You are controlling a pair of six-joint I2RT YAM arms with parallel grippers.
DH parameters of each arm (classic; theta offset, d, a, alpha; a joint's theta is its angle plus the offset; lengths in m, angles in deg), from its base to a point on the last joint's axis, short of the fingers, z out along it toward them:
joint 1: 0 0.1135 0.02 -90
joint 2: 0 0 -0.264 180
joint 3: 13.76 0 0.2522 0
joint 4: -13.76 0 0.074 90
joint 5: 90 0 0 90
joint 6: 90 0.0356 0 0
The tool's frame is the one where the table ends.
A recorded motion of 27 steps. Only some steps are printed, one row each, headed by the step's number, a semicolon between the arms.
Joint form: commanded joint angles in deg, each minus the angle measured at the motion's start. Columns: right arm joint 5, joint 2, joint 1, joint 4, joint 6, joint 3; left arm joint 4, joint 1, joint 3, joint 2, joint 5, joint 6.
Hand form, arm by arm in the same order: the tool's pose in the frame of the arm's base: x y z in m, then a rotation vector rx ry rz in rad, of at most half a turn. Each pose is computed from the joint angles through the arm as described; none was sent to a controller.
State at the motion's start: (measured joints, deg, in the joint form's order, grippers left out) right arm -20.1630 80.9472 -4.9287 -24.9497 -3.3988 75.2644; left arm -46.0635 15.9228 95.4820 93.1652 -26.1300 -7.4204
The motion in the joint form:
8: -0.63 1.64 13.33 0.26 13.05 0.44; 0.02 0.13 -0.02 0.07 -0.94 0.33
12: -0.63 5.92 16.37 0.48 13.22 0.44; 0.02 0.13 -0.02 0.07 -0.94 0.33
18: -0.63 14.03 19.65 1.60 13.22 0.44; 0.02 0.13 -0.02 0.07 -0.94 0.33
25: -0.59 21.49 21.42 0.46 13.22 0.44; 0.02 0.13 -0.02 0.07 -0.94 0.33
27: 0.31 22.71 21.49 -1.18 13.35 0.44; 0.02 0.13 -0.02 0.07 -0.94 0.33
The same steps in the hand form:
8: 0.3224 0.0604 0.3493 -0.1947 2.1255 0.5710; 0.3353 0.1134 0.3734 -0.6932 2.2077 0.6291
12: 0.3354 0.0808 0.3260 -0.2385 2.1980 0.6055; 0.3353 0.1134 0.3734 -0.6932 2.2077 0.6291
18: 0.3574 0.1070 0.2796 -0.2872 2.3218 0.6355; 0.3353 0.1134 0.3734 -0.6932 2.2077 0.6291
25: 0.3702 0.1228 0.2310 -0.3049 2.4752 0.6431; 0.3353 0.1134 0.3734 -0.6932 2.2077 0.6291
27: 0.3703 0.1227 0.2212 -0.2904 2.5282 0.6216; 0.3353 0.1134 0.3734 -0.6932 2.2077 0.6291

